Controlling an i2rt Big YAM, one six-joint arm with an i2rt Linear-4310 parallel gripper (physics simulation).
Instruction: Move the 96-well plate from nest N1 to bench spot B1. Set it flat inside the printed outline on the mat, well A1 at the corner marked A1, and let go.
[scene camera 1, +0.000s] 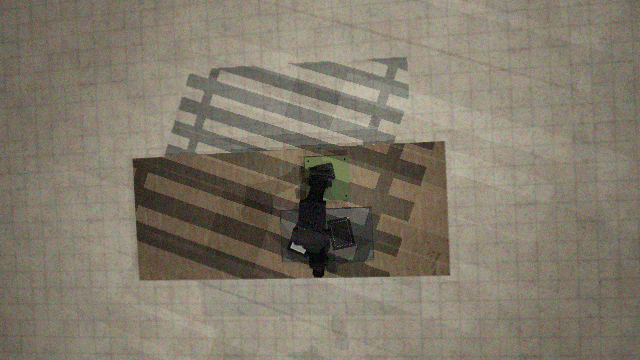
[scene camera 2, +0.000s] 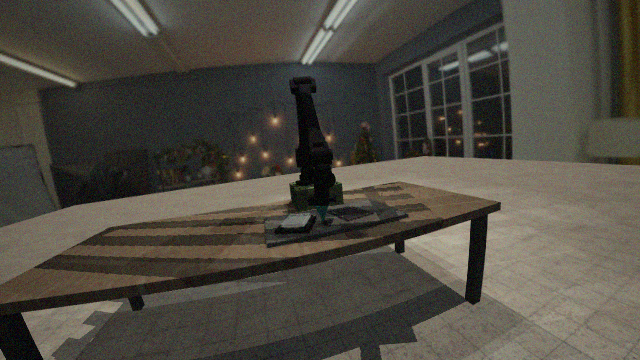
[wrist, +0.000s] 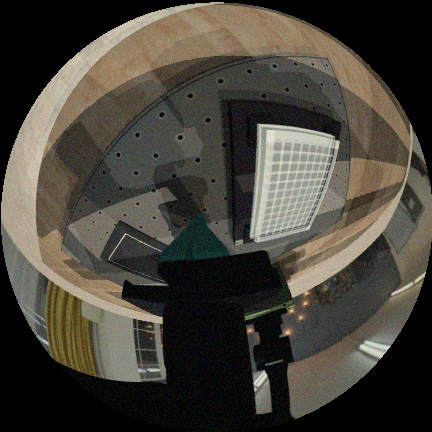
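Where they show: gripper, fingertip midpoint: (scene camera 2: 323, 221) (wrist: 199, 216); arm's base at its link origin: (scene camera 1: 322, 173) (scene camera 2: 308, 182) (wrist: 265, 314).
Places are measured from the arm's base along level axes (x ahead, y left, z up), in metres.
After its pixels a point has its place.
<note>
The white 96-well plate (scene camera 1: 298, 247) @[x 0.372, y -0.231, z -0.069 m] (scene camera 2: 299, 220) @[x 0.367, y -0.204, z -0.069 m] (wrist: 295, 185) @[x 0.349, y -0.209, z -0.072 m] sits in the black nest (scene camera 2: 281, 229) @[x 0.379, y -0.279, z -0.081 m] (wrist: 240, 165) @[x 0.393, y -0.178, z -0.083 m] on the left part of the grey board. In the wrist view it looks slightly askew to the nest. The dark mat (scene camera 1: 342, 233) @[x 0.354, y 0.027, z -0.093 m] (scene camera 2: 351, 213) @[x 0.372, y 0.018, z -0.093 m] (wrist: 137, 251) @[x 0.389, y -0.001, z -0.093 m] with a thin printed outline lies on the right part of the board. The corner mark A1 cannot be read. My gripper (scene camera 2: 323, 220) @[x 0.367, y -0.109, z -0.095 m] (wrist: 199, 216) @[x 0.367, y -0.109, z -0.095 m] has teal fingertips; it is shut and empty, low above the board between nest and mat. In scene camera 1 the arm hides the fingertips.
The grey perforated board (scene camera 1: 364, 220) @[x 0.309, y 0.164, z -0.095 m] (scene camera 2: 272, 240) @[x 0.424, y -0.326, z -0.095 m] (wrist: 150, 145) @[x 0.454, y -0.138, z -0.095 m] lies on the wooden table (scene camera 1: 170, 250) @[x 0.238, y -1.010, z -0.108 m] (scene camera 2: 150, 260) @[x 0.316, y -0.727, z -0.108 m], near its front edge. The arm's green base (scene camera 1: 341, 175) @[x 0.034, y 0.092, z 0.000 m] (scene camera 2: 300, 196) @[x 0.126, y -0.101, z -0.036 m] stands behind the board.
</note>
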